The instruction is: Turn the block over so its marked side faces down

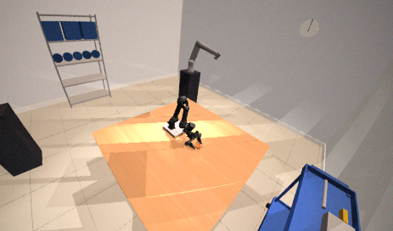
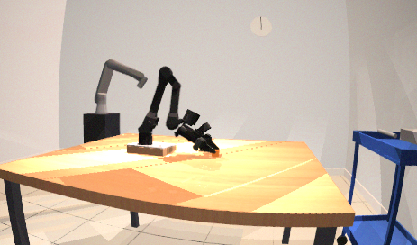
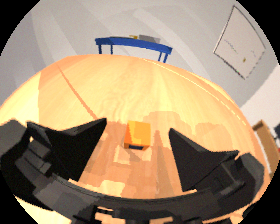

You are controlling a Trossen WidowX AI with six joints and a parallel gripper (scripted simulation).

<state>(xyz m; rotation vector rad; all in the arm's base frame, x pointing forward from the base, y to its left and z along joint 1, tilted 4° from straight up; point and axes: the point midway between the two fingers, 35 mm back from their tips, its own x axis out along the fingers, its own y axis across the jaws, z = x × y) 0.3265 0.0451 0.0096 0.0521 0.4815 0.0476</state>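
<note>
Right now my gripper tip is 2 cm past the orange block and 1 cm above it.
</note>
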